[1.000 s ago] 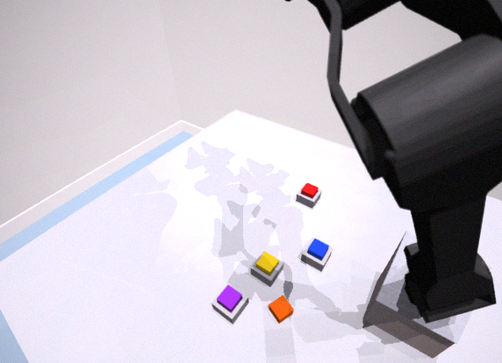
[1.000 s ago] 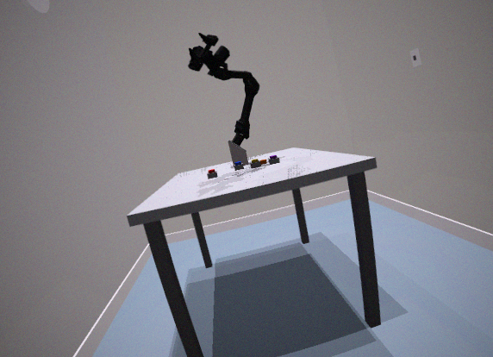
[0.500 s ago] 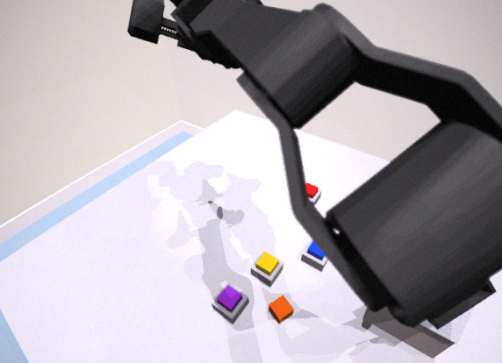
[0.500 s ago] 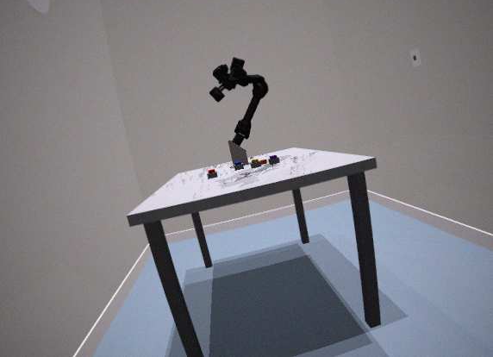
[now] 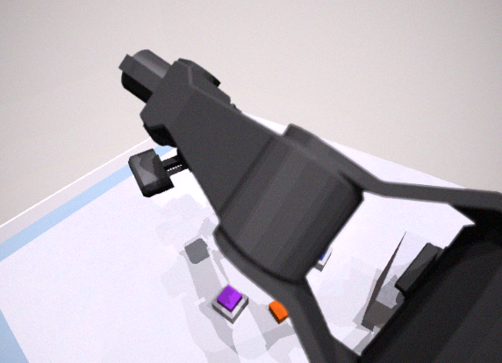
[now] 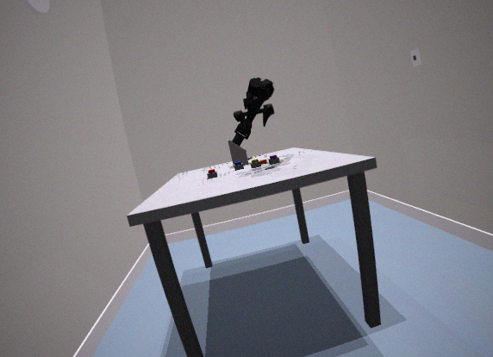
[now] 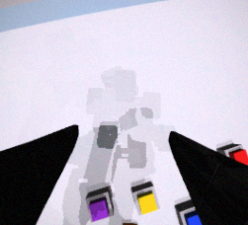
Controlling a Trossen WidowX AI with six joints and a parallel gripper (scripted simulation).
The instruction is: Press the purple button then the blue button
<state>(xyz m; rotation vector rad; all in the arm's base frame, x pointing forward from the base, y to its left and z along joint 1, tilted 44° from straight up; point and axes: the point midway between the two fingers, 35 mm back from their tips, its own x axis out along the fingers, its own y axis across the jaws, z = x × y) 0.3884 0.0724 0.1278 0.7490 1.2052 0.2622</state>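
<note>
My gripper tip is 16 cm above the purple button, 15 cm past it and 6 cm to the right of it. From my gripper tip the other things lie so: small orange block: 22 cm behind, 19 cm below, 1 cm to the left; then yellow button: 16 cm below, 15 cm behind, 4 cm to the right; then blue button: 21 cm behind, 16 cm below, 13 cm to the right.
</note>
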